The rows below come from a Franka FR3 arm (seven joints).
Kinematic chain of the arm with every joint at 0, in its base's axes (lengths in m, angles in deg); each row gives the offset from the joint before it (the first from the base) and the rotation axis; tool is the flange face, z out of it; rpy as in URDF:
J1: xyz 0 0 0.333 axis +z
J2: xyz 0 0 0 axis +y
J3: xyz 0 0 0.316 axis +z
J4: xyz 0.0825 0 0 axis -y
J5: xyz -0.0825 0 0.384 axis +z
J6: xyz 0 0 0 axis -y
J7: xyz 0.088 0 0 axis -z
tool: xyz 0 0 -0.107 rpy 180 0 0
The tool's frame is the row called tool.
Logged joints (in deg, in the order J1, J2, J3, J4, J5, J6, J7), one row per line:
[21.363, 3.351, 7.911, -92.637, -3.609, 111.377, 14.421]
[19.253, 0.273, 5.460, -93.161, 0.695, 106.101, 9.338]
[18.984, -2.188, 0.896, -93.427, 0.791, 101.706, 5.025]
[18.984, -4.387, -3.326, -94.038, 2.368, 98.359, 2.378]
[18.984, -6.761, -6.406, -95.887, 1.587, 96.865, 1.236]
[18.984, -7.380, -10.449, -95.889, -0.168, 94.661, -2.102]
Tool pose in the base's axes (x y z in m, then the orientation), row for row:
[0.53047, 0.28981, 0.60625, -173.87, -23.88, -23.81]
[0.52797, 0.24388, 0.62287, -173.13, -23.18, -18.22]
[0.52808, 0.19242, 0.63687, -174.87, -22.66, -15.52]
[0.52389, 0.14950, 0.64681, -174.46, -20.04, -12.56]
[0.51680, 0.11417, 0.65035, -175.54, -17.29, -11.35]
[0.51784, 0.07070, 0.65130, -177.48, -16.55, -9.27]
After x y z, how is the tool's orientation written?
As a rotation vector, in degrees.
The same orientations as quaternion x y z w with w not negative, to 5 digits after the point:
[-0.98139, -0.13479, -0.13439, 0.02522]
[-0.98509, -0.13189, -0.10367, 0.03819]
[-0.98755, -0.12797, -0.08765, 0.02606]
[-0.99035, -0.11376, -0.07130, 0.03441]
[-0.99273, -0.09778, -0.06419, 0.02832]
[-0.99425, -0.09271, -0.05193, 0.01317]

